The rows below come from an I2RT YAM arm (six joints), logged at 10 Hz.
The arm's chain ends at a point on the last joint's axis. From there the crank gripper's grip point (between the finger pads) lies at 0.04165 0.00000 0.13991 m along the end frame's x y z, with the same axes.
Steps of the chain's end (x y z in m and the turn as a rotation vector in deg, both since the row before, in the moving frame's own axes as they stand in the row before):
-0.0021, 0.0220, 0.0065, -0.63, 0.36, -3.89
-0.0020, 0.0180, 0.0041, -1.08, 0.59, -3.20
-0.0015, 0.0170, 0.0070, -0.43, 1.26, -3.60
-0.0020, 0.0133, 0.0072, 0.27, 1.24, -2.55
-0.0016, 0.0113, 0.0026, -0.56, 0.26, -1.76
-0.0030, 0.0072, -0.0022, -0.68, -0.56, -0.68
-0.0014, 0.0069, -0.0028, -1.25, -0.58, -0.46
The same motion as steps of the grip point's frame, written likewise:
-0.0013, 0.0207, 0.0062, -0.63, 0.36, -3.89
-0.0006, 0.0183, 0.0037, -1.08, 0.59, -3.20
0.0015, 0.0153, 0.0061, -0.43, 1.26, -3.60
0.0010, 0.0107, 0.0063, 0.27, 1.24, -2.55
-0.0010, 0.0114, 0.0024, -0.56, 0.26, -1.76
-0.0044, 0.0084, -0.0018, -0.68, -0.56, -0.68
-0.0028, 0.0096, -0.0024, -1.25, -0.58, -0.46

